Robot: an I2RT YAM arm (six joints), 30 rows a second.
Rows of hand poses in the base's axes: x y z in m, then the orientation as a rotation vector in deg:
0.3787 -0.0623 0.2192 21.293 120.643 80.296
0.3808 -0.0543 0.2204 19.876 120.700 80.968
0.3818 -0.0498 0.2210 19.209 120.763 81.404
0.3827 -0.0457 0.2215 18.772 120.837 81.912
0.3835 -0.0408 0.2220 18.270 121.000 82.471
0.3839 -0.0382 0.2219 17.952 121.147 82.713
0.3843 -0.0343 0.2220 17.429 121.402 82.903
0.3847 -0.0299 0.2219 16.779 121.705 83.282
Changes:
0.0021 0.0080 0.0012 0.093 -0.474 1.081
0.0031 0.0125 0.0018 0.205 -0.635 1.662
0.0040 0.0166 0.0023 0.414 -0.657 2.158
0.0048 0.0215 0.0028 0.614 -0.627 2.752
0.0052 0.0241 0.0027 0.654 -0.603 3.097
0.0056 0.0280 0.0028 0.583 -0.607 3.578
0.0060 0.0324 0.0027 0.591 -0.582 4.234

